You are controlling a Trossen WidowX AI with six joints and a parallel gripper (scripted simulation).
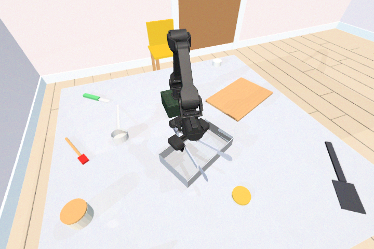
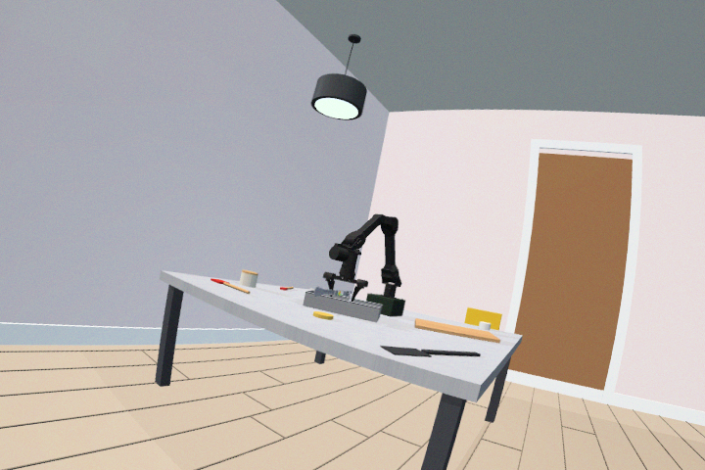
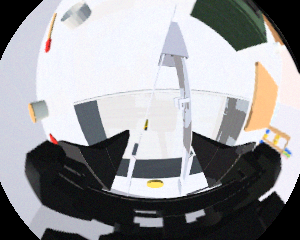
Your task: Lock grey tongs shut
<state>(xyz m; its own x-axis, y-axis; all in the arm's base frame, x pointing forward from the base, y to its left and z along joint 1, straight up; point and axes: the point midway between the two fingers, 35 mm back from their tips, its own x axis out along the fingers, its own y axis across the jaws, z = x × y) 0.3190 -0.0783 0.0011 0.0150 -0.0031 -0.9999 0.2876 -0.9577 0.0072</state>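
My gripper tip is now 3 cm to the right of the roasting tin, 2 cm short of it and 2 cm above it. From my gripper tip the other things lie so: wooden board (45 cm to the left, 24 cm behind, 4 cm below); red brush (47 cm to the right, 21 cm behind, 4 cm below); yellow disc (27 cm ahead, 9 cm to the left, 4 cm below).
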